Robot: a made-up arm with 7 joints.
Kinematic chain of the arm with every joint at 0, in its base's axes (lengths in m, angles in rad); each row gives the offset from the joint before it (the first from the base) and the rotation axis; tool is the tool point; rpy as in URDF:
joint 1: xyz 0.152 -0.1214 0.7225 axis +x
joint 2: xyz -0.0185 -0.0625 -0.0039 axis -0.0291 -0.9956 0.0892
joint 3: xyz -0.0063 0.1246 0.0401 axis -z
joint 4: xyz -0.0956 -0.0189 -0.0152 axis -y
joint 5: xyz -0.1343 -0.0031 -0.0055 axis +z
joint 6: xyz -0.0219 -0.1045 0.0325 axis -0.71 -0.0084 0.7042
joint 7: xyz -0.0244 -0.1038 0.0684 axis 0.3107 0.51 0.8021
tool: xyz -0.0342 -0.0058 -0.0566 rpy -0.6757 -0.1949 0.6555
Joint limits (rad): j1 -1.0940..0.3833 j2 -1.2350..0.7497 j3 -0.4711..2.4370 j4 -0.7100..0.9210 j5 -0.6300..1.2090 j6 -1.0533..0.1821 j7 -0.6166..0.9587
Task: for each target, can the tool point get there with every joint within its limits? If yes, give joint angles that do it. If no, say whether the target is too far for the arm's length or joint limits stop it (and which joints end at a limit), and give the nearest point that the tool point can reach.
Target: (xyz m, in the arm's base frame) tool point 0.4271 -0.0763 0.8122
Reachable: no: joint limits stop it (at a limit: joint 1, joint 3, joint 5, joint 6, joint 7) | nearest point 0.2345 -0.1529 0.8536 | short by 0.211 m
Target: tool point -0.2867 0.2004 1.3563
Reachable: no: too far | nearest point -0.1229 0.0976 1.1139 | short by 0.310 m
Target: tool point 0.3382 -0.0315 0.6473
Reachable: no: joint limits stop it (at a limit: joint 2, joint 3, joint 5, joint 6, joint 7) | nearest point 0.2385 0.0521 0.5774 | short by 0.148 m
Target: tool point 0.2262 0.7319 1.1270
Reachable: no: too far | nearest point 0.1880 0.3622 0.9517 | short by 0.411 m
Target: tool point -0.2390 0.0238 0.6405
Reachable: yes | joints -0.9228 0.2326 1.0548 -0.5049 0.0959 -0.0236 0.1107
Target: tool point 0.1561 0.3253 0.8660
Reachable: yes | joints -0.0112 -0.8781 1.6986 -0.2583 -0.1737 -0.6431 -0.3918
